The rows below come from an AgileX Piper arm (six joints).
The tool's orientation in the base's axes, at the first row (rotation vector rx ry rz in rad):
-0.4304, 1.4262, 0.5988
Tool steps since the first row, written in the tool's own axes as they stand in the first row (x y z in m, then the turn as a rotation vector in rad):
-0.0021, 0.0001, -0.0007, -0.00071, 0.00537, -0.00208
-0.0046, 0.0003, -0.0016, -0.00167, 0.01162, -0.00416
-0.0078, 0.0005, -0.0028, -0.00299, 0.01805, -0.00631
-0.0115, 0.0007, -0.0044, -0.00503, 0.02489, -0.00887
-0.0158, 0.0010, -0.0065, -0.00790, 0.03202, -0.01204
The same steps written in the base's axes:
-0.0007, -0.0006, 0.0020, -0.00498, 0.00284, 0.00088
-0.0016, -0.0013, 0.0044, -0.01052, 0.00633, 0.00207
-0.0028, -0.0023, 0.0075, -0.01624, 0.00988, 0.00363
-0.0043, -0.0036, 0.0110, -0.02257, 0.01340, 0.00588
-0.0063, -0.0052, 0.0150, -0.02958, 0.01668, 0.00891

